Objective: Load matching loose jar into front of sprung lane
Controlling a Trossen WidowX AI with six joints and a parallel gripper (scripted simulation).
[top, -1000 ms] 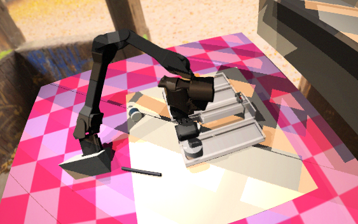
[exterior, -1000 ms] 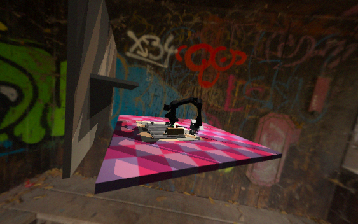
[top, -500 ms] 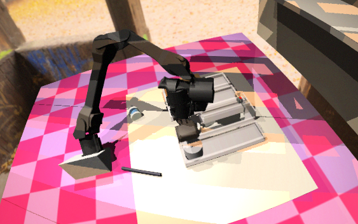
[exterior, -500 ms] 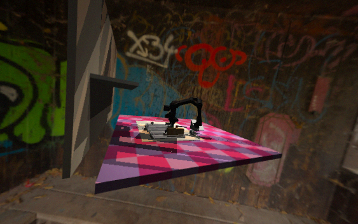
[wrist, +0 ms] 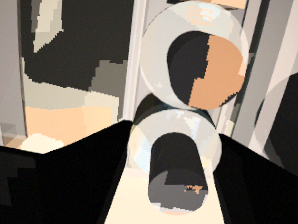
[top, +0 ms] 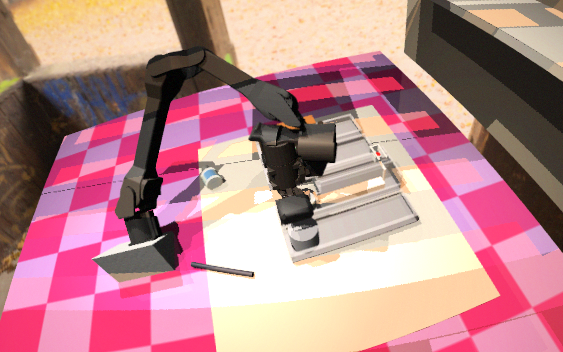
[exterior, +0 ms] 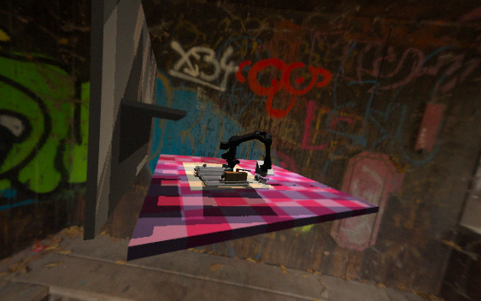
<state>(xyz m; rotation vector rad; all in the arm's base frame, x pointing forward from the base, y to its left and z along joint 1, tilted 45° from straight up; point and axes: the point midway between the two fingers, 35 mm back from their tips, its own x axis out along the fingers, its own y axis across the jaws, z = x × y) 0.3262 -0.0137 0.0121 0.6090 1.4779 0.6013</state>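
The grey lane rack lies 140 mm ahead of my gripper tip, 20 mm to the left of it and 10 mm below it. Round my gripper tip: red part 220 mm ahead, 40 mm to the left, 40 mm above; then black rod 180 mm behind, 90 mm to the right, 20 mm below.
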